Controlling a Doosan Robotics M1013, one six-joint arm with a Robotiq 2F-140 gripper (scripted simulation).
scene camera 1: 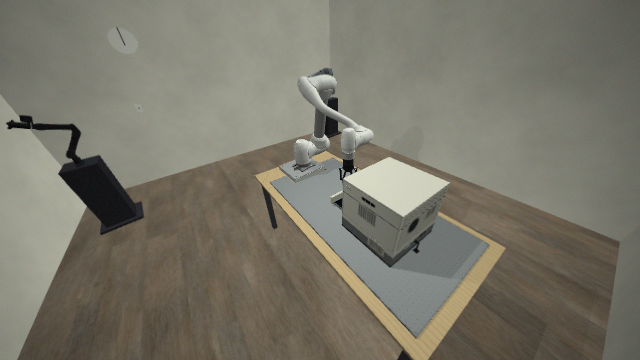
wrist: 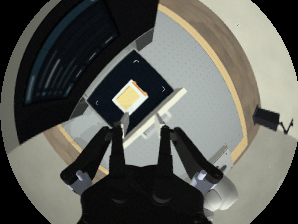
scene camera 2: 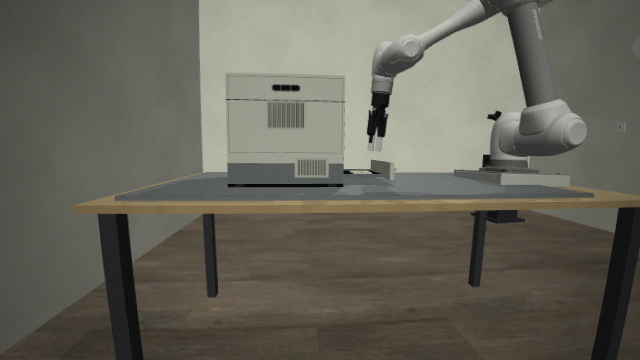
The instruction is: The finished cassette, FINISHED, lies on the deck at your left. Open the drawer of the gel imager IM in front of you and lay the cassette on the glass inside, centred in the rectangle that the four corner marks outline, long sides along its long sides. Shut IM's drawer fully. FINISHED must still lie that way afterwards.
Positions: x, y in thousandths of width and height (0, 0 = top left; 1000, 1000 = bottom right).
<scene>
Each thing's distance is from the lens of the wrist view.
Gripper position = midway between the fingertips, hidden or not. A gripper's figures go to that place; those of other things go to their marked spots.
gripper (wrist: 475, 525): 0.20 m
gel imager IM (wrist: 250, 230): 0.18 m
</scene>
